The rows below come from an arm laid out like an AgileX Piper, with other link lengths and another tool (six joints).
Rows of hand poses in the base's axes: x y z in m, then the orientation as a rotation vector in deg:
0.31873, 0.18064, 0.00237, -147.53, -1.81, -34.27
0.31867, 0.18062, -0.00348, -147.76, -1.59, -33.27
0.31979, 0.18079, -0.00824, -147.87, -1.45, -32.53
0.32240, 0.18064, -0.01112, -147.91, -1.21, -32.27
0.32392, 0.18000, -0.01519, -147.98, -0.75, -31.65
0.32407, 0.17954, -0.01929, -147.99, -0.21, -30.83
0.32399, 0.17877, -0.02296, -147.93, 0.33, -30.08
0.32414, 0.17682, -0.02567, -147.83, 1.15, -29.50
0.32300, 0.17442, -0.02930, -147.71, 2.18, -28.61
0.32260, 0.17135, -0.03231, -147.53, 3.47, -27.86
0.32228, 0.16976, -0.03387, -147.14, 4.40, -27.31
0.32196, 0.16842, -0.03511, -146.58, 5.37, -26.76
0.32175, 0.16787, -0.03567, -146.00, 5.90, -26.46
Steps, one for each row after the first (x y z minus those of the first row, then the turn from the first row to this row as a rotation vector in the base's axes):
-0.00006, -0.00002, -0.00585, -0.01, 0.77, 0.03
0.00106, 0.00015, -0.01061, 0.03, 1.32, 0.07
0.00367, 0.00000, -0.01349, 0.07, 1.56, -0.04
0.00519, -0.00064, -0.01756, 0.18, 2.08, -0.24
0.00534, -0.00110, -0.02166, 0.39, 2.75, -0.43
0.00526, -0.00187, -0.02533, 0.64, 3.36, -0.63
0.00541, -0.00382, -0.02804, 0.96, 3.90, -1.06
0.00427, -0.00622, -0.03167, 1.36, 4.70, -1.56
0.00387, -0.00929, -0.03468, 1.83, 5.44, -2.27
0.00355, -0.01088, -0.03624, 2.41, 5.94, -2.74
0.00323, -0.01222, -0.03748, 3.16, 6.44, -3.21
0.00302, -0.01277, -0.03804, 3.84, 6.67, -3.42

